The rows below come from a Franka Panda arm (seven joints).
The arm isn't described. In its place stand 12 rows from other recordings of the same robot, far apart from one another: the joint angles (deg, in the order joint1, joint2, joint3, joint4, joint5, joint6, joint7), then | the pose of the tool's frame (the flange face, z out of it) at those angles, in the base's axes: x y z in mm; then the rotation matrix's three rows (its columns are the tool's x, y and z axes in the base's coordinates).
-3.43 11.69 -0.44 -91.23 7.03 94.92 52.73 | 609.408 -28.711 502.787; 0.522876 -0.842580 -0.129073; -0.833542 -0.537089 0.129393; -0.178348 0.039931 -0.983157
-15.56 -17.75 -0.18 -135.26 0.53 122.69 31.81 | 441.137 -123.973 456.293; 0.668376 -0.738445 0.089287; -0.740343 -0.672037 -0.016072; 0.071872 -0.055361 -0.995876
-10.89 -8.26 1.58 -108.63 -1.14 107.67 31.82 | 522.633 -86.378 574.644; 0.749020 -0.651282 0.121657; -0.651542 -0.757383 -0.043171; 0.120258 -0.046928 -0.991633
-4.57 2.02 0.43 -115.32 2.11 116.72 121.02 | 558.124 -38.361 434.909; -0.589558 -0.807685 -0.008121; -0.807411 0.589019 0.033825; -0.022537 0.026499 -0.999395
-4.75 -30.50 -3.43 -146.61 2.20 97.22 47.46 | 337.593 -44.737 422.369; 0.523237 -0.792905 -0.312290; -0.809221 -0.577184 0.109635; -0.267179 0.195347 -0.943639
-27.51 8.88 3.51 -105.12 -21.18 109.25 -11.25 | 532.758 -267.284 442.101; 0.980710 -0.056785 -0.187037; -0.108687 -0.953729 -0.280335; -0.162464 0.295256 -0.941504
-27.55 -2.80 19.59 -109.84 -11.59 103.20 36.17 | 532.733 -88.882 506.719; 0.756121 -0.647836 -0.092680; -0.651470 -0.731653 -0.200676; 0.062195 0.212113 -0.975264
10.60 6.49 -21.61 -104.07 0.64 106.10 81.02 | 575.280 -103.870 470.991; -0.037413 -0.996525 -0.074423; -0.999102 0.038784 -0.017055; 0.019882 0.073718 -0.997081
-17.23 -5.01 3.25 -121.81 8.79 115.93 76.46 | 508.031 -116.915 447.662; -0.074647 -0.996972 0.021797; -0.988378 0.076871 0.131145; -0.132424 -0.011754 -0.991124
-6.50 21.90 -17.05 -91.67 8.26 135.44 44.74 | 652.416 -251.547 460.836; 0.283910 -0.888643 0.360151; -0.923046 -0.354981 -0.148242; 0.259581 -0.290349 -0.921040
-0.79 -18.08 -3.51 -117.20 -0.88 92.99 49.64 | 447.188 -38.234 563.500; 0.589326 -0.800807 -0.106782; -0.804643 -0.593652 0.011268; -0.072415 0.079281 -0.994219
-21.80 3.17 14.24 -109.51 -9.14 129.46 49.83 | 594.858 -85.686 496.232; 0.564645 -0.777448 0.277039; -0.774514 -0.615101 -0.147575; 0.285138 -0.131243 -0.949458
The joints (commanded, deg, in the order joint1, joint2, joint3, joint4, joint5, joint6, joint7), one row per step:
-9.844 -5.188 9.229 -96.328 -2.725 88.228 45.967
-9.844 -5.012 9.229 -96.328 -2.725 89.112 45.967
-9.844 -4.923 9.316 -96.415 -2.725 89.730 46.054
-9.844 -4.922 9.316 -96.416 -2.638 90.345 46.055
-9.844 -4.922 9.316 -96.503 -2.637 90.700 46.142
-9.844 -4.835 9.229 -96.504 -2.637 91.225 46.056
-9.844 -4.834 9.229 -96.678 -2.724 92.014 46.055
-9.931 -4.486 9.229 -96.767 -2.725 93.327 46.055
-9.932 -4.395 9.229 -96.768 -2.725 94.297 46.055
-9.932 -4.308 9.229 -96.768 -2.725 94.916 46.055
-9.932 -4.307 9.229 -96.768 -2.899 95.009 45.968
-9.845 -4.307 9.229 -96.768 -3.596 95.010 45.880
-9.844 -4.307 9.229 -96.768 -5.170 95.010 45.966
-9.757 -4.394 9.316 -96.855 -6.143 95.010 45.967
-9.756 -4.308 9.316 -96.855 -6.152 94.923 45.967
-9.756 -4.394 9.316 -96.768 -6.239 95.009 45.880
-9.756 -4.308 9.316 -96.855 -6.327 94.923 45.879
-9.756 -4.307 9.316 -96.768 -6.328 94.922 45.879
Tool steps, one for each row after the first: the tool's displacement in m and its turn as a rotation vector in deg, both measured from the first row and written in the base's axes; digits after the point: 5 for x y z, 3 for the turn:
0.00257 -0.00009 -0.00031 0.021 -0.709 0.055
0.00416 0.00070 -0.00093 0.021 -1.155 0.091
0.00534 0.00091 -0.00005 0.103 -1.768 0.125
0.00595 0.00093 -0.00023 0.098 -2.040 0.058
0.00736 0.00006 -0.00023 0.117 -2.474 0.089
0.00872 -0.00006 -0.00047 0.025 -3.085 0.140
0.01279 -0.00108 -0.00236 0.070 -3.964 0.130
0.01500 -0.00109 -0.00168 0.077 -4.842 0.188
0.01655 -0.00112 -0.00150 0.086 -5.374 0.225
0.01672 -0.00141 -0.00134 -0.088 -5.458 0.333
0.01672 -0.00180 -0.00125 -0.778 -5.442 0.572
0.01670 -0.00449 -0.00101 -2.346 -5.423 0.631
0.01625 -0.00443 -0.00076 -3.327 -5.410 0.892
0.01651 -0.00453 -0.00169 -3.320 -5.238 0.888
0.01630 -0.00458 -0.00001 -3.424 -5.486 0.987
0.01651 -0.00483 -0.00166 -3.494 -5.228 0.992
0.01657 -0.00482 -0.00094 -3.496 -5.313 0.990

